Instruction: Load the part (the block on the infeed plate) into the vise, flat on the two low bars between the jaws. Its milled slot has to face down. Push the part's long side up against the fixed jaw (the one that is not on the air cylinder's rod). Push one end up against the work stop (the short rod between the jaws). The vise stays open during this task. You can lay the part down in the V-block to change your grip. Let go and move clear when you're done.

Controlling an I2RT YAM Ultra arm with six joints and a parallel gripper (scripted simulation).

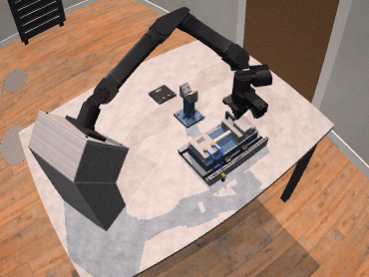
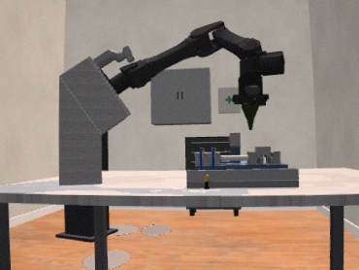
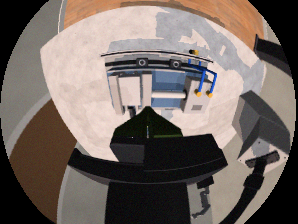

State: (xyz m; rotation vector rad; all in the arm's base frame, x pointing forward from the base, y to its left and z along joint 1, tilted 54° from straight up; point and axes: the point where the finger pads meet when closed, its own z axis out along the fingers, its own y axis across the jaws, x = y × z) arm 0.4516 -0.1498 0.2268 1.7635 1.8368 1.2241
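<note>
The grey part is 30 mm ahead of my hand and 80 mm below it. From my hand the other things lie so: fixed jaw 60 mm ahead, 30 mm to the left, 90 mm below; moving jaw 20 mm to the left, 90 mm below; air cylinder rod 50 mm behind, 90 mm below.
</note>
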